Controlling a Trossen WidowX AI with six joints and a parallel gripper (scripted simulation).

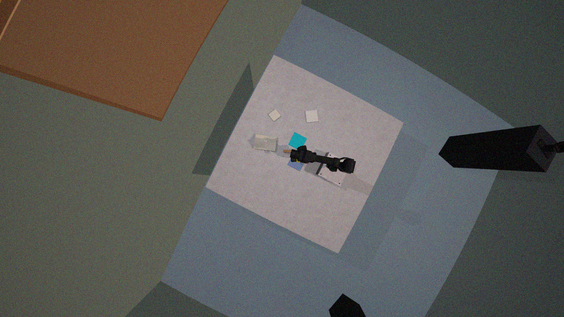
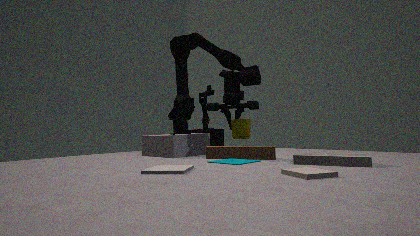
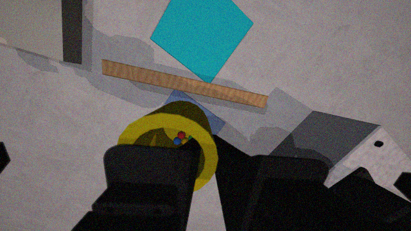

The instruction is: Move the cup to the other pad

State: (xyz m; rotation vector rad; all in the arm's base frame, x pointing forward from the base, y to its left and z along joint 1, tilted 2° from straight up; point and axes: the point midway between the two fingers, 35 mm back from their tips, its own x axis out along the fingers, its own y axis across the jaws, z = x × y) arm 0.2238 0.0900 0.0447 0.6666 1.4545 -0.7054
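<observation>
My gripper tip is now 100 mm short of the cyan pad, 90 mm to the left of it and 110 mm above it. The rest, counted from my gripper tip: yellow cup (20 mm ahead, 20 mm to the left); then wooden bar (50 mm ahead, 20 mm to the right, 90 mm below); then grey slab (310 mm ahead, 80 mm to the left, 90 mm below).
</observation>
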